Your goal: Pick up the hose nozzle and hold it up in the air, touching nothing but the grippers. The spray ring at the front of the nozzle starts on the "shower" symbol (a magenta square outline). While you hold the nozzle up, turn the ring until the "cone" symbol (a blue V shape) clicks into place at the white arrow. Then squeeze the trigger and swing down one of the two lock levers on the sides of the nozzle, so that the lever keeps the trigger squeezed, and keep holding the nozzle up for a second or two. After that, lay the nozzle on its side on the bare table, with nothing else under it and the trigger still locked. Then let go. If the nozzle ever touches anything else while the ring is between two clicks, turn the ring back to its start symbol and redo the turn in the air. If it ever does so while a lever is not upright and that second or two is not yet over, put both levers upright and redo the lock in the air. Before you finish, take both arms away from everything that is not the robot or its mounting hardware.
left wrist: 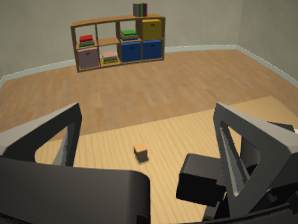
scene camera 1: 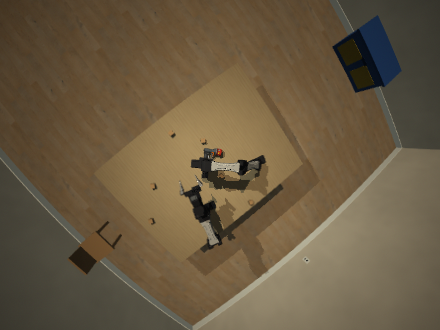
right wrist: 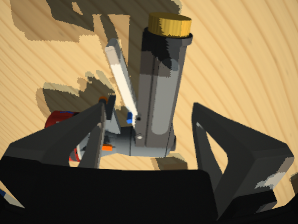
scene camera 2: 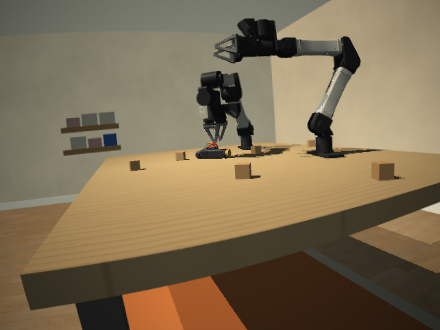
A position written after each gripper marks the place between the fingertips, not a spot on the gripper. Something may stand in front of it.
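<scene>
The left gripper (left wrist: 147, 110) and the right gripper (right wrist: 148, 110) are visible, as is a hose nozzle (right wrist: 163, 49).
</scene>
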